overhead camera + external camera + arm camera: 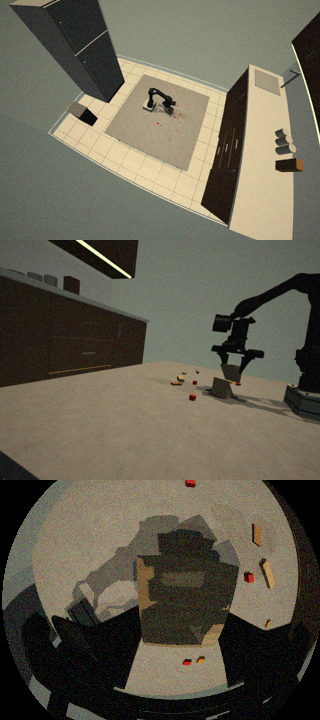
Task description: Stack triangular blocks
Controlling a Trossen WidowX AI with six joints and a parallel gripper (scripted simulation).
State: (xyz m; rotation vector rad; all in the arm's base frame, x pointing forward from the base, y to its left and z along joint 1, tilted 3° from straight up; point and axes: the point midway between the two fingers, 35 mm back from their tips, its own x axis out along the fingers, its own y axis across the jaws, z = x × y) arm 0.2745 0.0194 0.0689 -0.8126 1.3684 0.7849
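Now: the tan triangular block 30 mm ahead of my gripper tip, 40 mm to the left of it and 80 mm below it.
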